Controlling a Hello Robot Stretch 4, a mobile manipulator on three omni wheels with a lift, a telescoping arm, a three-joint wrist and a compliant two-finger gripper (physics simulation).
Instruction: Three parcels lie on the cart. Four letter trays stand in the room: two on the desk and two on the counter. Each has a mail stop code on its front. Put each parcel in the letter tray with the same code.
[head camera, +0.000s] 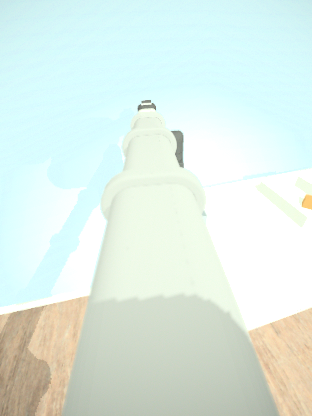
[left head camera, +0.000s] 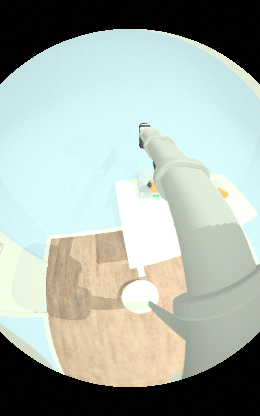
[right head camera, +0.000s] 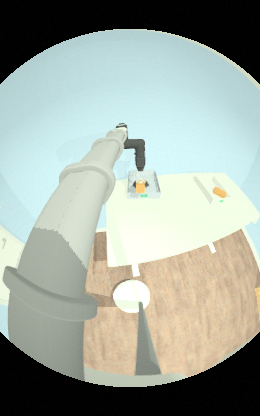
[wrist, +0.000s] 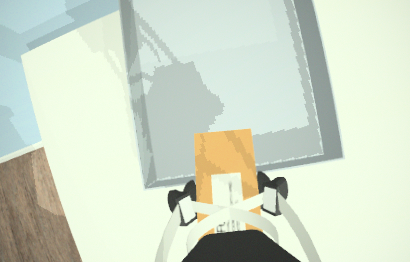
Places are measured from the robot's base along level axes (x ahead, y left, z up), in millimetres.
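Pixels of known places: gripper, fingertip midpoint: (wrist: 226, 190); robot's base, link origin: (left head camera: 139, 295) (right head camera: 132, 295).
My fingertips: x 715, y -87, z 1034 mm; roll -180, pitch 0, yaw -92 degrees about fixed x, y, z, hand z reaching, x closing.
For each thing: its top centre in the pictures, then the offset to it from my fingertips. Level surfaces: height alone.
- second orange parcel, top centre: (right head camera: 220, 190) (left head camera: 222, 190) 756 mm right, 61 mm ahead, 58 mm down
- pale tray, top centre: (head camera: 302, 193) (right head camera: 213, 185) (left head camera: 216, 186) 691 mm right, 116 mm ahead, 49 mm down
- white table, surface height: 112 mm down
- wooden floor, surface height: 1062 mm down
My gripper (right head camera: 140, 184) (wrist: 226, 190) is shut on an orange parcel (left head camera: 154, 187) (right head camera: 140, 189) (wrist: 225, 152) with a white label, whose code I cannot read. In the wrist view the parcel's far end overlaps the inside of a grey, clear-walled letter tray (left head camera: 141, 191) (right head camera: 156, 186) (wrist: 325, 95), and its near end reaches past the front wall. The tray has a green mark on its front, too small to read. A second orange parcel (head camera: 307, 202) (left head camera: 223, 192) (right head camera: 219, 192) lies in another pale tray (head camera: 281, 204) (right head camera: 203, 189) farther right. The arm hides part of the head view.
Both trays stand on a white table (head camera: 285, 260) (left head camera: 145, 225) (right head camera: 175, 220) (wrist: 372, 210). The pale blue wall is behind it. The long arm (head camera: 155, 240) (left head camera: 200, 215) (right head camera: 60, 215) reaches over the table. A white round disc (left head camera: 140, 296) (right head camera: 131, 296) shows above the wooden floor (right head camera: 200, 310).
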